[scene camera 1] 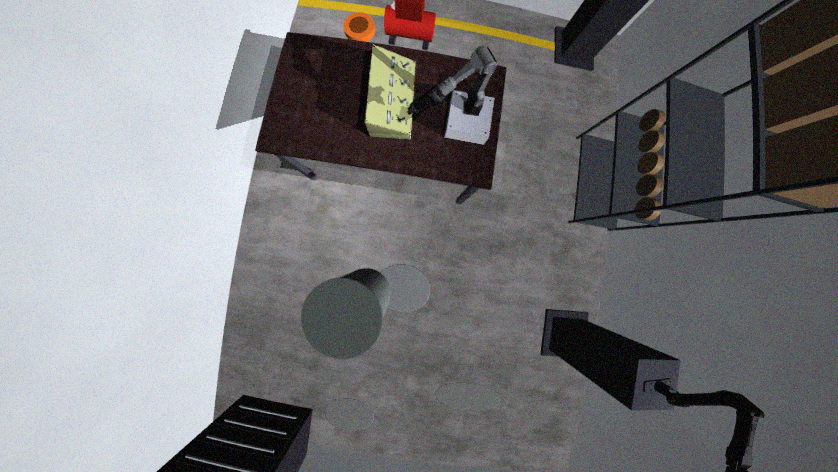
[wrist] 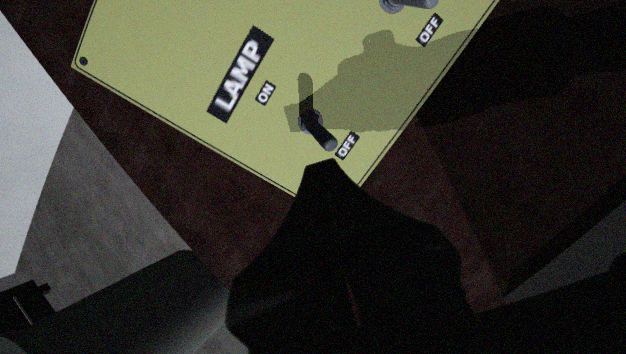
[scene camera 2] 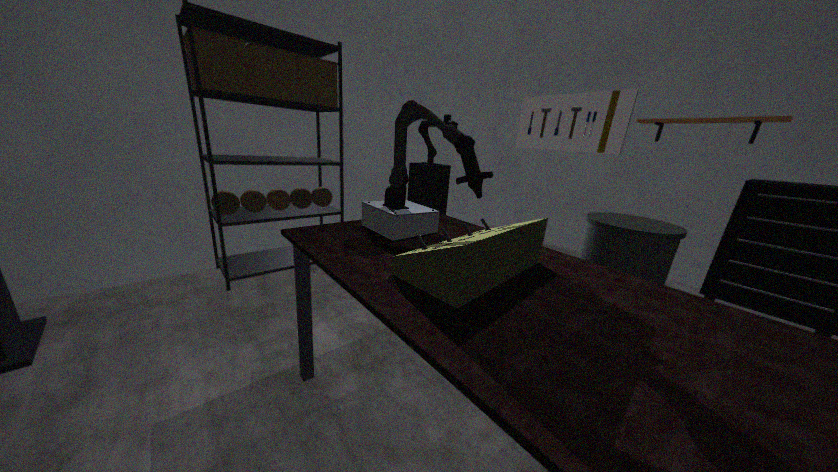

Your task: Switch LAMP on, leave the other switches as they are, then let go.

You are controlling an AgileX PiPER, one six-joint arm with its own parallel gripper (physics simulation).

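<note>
The yellow-green switch panel (scene camera 1: 378,70) (scene camera 2: 469,272) (wrist: 170,60) stands on the table. The LAMP label (wrist: 240,75) is near the panel's corner in the wrist view. The LAMP switch (scene camera 1: 402,118) (scene camera 2: 484,223) (wrist: 320,132) has its lever leaning toward its OFF label (wrist: 347,145), away from its ON label (wrist: 265,93). My gripper (scene camera 1: 411,110) (scene camera 2: 479,195) (wrist: 325,179) looks shut and empty. Its dark tip is above the panel edge on the OFF side, close to the lever's end in the wrist view; contact is not visible. A neighbouring switch (wrist: 410,2) is partly cut off at the top.
The dark table (scene camera 1: 316,117) (scene camera 2: 674,351) bears the panel and the pale robot base box (scene camera 1: 467,126) (scene camera 2: 400,221). Further levers (scene camera 1: 404,99) (scene camera 1: 403,82) (scene camera 1: 404,64) stand along the panel. A round grey bin (scene camera 1: 341,318) (scene camera 2: 633,246) stands on the floor beside the table.
</note>
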